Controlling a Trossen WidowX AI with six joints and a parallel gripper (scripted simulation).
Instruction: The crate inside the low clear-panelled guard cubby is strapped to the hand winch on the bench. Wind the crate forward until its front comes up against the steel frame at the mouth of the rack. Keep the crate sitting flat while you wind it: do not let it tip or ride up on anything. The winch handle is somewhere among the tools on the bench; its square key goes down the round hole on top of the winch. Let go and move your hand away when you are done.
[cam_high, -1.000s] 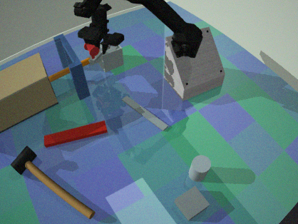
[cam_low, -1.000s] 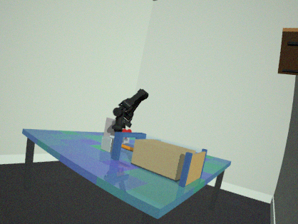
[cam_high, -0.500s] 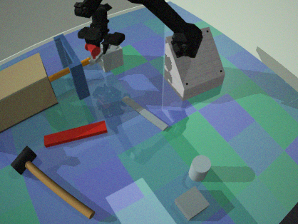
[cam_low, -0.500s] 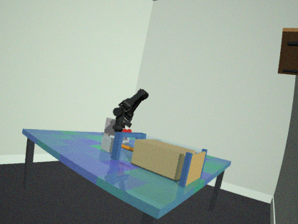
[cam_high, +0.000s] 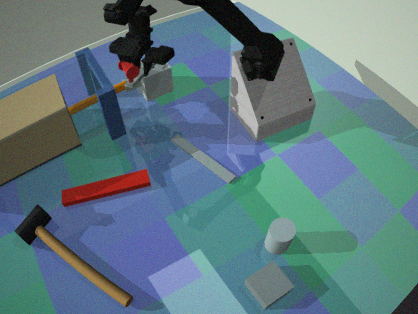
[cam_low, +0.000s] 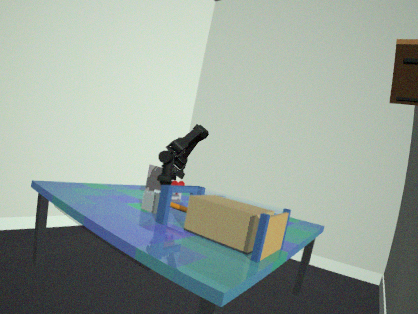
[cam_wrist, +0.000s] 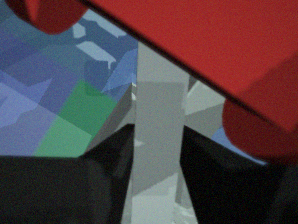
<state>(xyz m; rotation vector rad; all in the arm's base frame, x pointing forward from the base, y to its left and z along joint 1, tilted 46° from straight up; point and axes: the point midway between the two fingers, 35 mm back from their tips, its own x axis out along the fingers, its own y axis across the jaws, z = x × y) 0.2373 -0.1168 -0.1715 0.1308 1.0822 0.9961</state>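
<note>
Now: the crank handle 20 mm above my gripper tip, 10 mm to the left of it and 10 mm ahead of it. Also, from my gripper tip: grey flat bar 290 mm to the left, 90 mm below, 40 mm behind; then red knob 50 mm above, 40 mm ahead, 30 mm to the left; then grey winch 60 mm below, 50 mm behind, 40 mm to the right.
</note>
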